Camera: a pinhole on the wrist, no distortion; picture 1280 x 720 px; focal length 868.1 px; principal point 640.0 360.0 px. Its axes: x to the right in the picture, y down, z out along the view. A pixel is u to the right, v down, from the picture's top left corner.
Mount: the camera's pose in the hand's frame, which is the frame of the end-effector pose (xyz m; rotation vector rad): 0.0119 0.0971 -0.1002 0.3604 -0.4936 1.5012
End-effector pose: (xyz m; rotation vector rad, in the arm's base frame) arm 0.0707 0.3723 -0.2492 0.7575 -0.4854 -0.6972
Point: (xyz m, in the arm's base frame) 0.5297 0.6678 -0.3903
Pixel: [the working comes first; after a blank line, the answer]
In the camera's frame: -0.1013 -0.0275 -0.4221

behind the camera
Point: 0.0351 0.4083 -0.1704
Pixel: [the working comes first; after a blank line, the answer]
In the camera's frame: 0.0534 0.0368 0.1543

940.8 566.9
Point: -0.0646 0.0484 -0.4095
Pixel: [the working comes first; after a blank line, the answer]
In the camera's frame: -0.2574 -0.1434 0.4142

100.6 59.4
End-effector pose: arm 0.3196 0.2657 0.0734 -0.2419 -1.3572 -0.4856
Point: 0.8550 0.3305 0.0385
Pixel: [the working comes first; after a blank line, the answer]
In the camera's frame: -0.0044 0.0224 -0.4027

behind the camera
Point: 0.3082 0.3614 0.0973
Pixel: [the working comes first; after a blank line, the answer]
In the camera's frame: 0.0683 -0.0037 0.1427

1055.3 337.3
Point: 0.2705 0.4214 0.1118
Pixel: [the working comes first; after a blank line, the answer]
In the camera's frame: 0.1320 -0.0041 0.1769

outside the picture
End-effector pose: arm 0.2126 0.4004 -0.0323 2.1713 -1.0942 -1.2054
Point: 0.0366 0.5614 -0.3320
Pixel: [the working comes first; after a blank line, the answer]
In the camera's frame: -0.0594 -0.0032 0.5186

540.6 354.6
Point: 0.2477 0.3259 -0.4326
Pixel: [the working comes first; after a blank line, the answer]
In the camera's frame: -0.1403 -0.2994 0.3926

outside the picture
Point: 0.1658 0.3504 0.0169
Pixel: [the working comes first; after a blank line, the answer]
In the camera's frame: 0.0471 0.0026 0.1043

1031.6 381.7
